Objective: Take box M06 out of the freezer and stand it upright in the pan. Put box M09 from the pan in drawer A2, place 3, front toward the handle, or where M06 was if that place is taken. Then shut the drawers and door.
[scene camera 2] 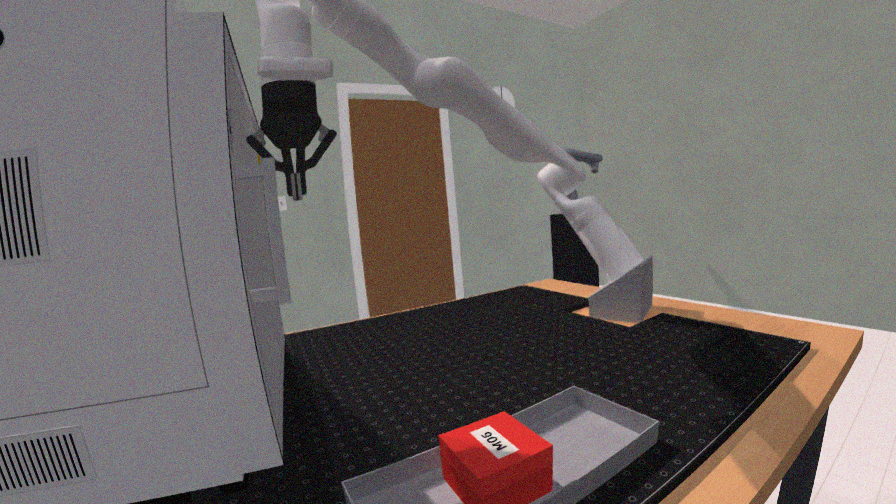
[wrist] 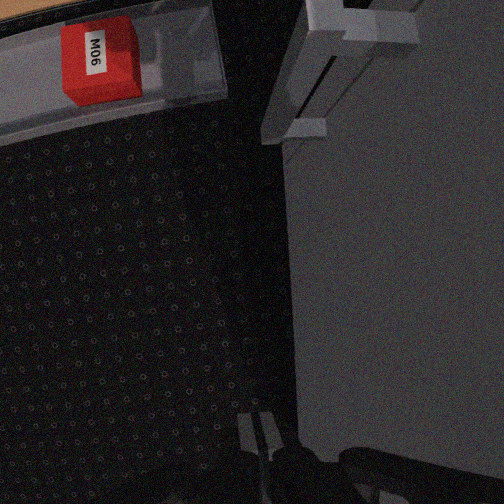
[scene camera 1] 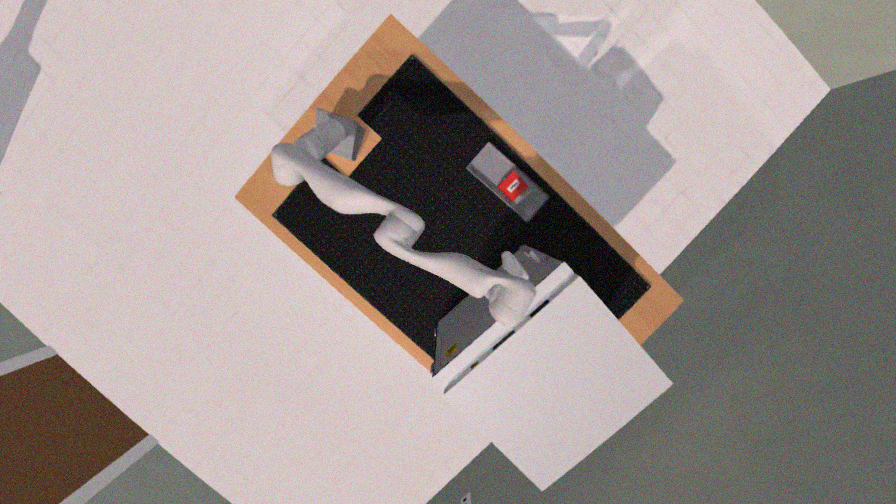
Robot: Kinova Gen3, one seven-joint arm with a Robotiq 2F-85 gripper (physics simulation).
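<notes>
Red box M06 (scene camera 2: 494, 460) stands in the grey pan (scene camera 2: 563, 438) at the mat's near edge, its white label facing up. It also shows in the top view (scene camera 1: 512, 186) and the wrist view (wrist: 100, 60). No box M09 shows in any view. My gripper (scene camera 2: 294, 183) points straight down, shut and empty, high above the mat and close beside the freezer door (scene camera 2: 256, 231). Its fingertips (wrist: 260, 435) sit together next to the door's grey face (wrist: 395, 280). In the top view the arm's wrist (scene camera 1: 513, 299) hides the gripper.
The white freezer (scene camera 2: 112, 250) fills the left side. Its door (scene camera 1: 466, 322) stands out at an angle, and dark drawer slots (scene camera 1: 501, 341) show behind it from above. A handle bar (wrist: 320, 75) sits on the door. The arm's base (scene camera 2: 620, 291) is at the far table corner.
</notes>
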